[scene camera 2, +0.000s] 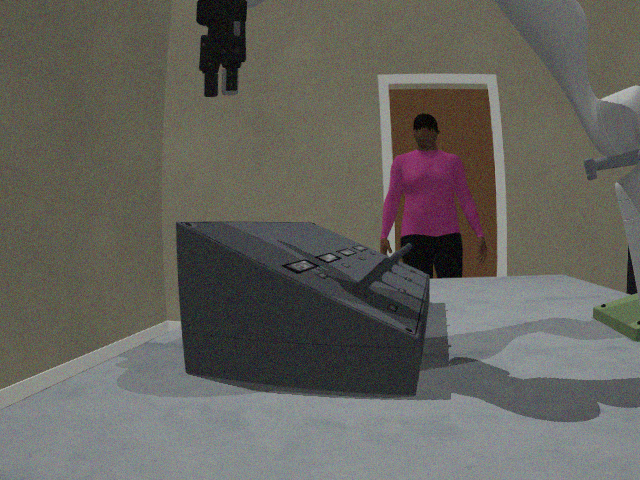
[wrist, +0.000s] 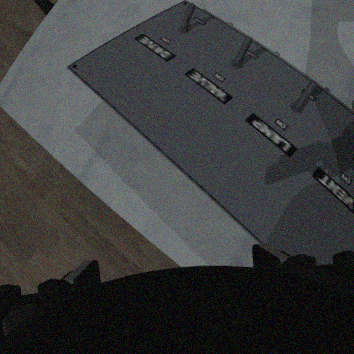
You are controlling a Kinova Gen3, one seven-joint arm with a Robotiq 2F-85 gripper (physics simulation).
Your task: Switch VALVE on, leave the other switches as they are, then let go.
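Places are measured from the arm's base along level axes (x ahead, y left, z up), in centimetres.
Where they show: gripper, fingertip midpoint: (scene camera 2: 219,96).
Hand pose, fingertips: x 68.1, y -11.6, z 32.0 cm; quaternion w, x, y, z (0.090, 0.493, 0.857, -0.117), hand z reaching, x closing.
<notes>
After its pixels a point has its place.
The dark grey switch box (scene camera 2: 289,310) {x 57.3, y 7.6, z 4.1 cm} (wrist: 165,115) {x 56.3, y -24.9, z 11.3 cm} has a sloped top with a row of levers and name plates. In the wrist view the VALVE plate (wrist: 209,86) {x 48.9, y -21.9, z 7.8 cm} is second from the left, and the VALVE lever (wrist: 242,52) {x 41.4, y -19.6, z 7.0 cm} stands beyond it, near the low edge. The lever beside it at the LAMP plate (wrist: 271,135) {x 52.6, y -10.6, z 7.8 cm} and the one at the far-left plate (wrist: 155,47) {x 45.2, y -33.3, z 7.8 cm} lean alike. In the scene view the nearest lever (scene camera 2: 385,266) {x 47.2, y 4.0, z 7.8 cm} leans toward the low edge, away from the plates, and overlaps those behind. My gripper (scene camera 2: 221,93) {x 68.1, y -11.6, z 32.0 cm} (wrist: 176,270) {x 68.1, y -11.6, z 32.0 cm} is open and empty, high above the box's tall side.
A fourth plate (wrist: 334,190) {x 56.2, y 0.2, z 7.9 cm} is cut off at the wrist view's right edge. A green block (scene camera 2: 617,316) {x 8.4, y -2.7, z -2.3 cm} lies on the table (scene camera 2: 232,439) {x 61.7, y 18.7, z -4.2 cm} at the right. A person in a pink top (scene camera 2: 429,196) stands behind the table, before the door. The arm's shadow falls across the box.
</notes>
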